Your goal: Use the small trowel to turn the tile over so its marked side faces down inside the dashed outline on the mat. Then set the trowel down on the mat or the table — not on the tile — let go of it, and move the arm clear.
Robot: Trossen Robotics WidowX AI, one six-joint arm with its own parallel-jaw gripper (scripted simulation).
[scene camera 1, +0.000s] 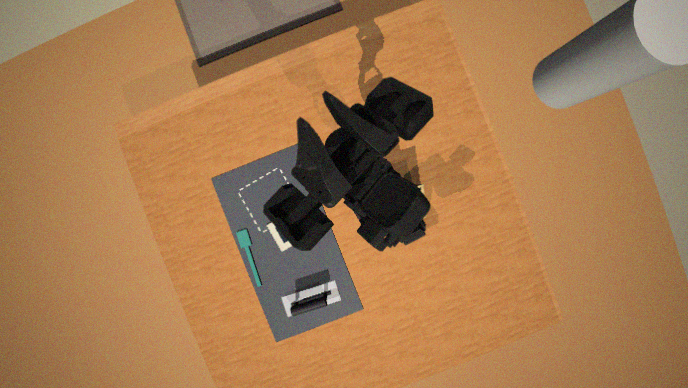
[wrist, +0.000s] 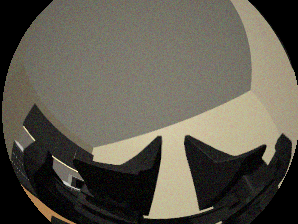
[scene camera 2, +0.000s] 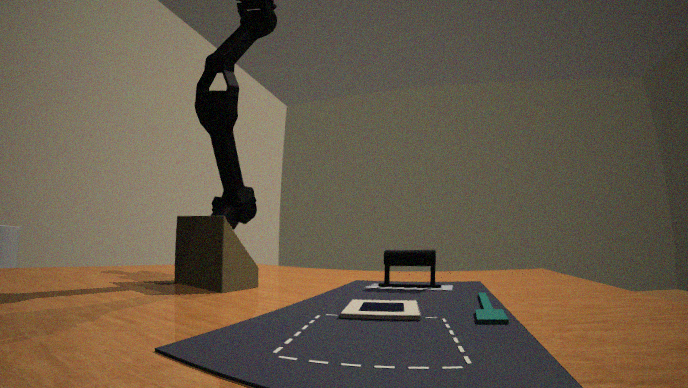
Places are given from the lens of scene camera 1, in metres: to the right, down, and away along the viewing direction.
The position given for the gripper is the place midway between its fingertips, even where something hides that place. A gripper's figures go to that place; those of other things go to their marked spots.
gripper point(scene camera 1: 314, 107): -0.02, -0.06, 0.21
dark grey mat point(scene camera 1: 283, 273): -0.22, 0.29, 1.04
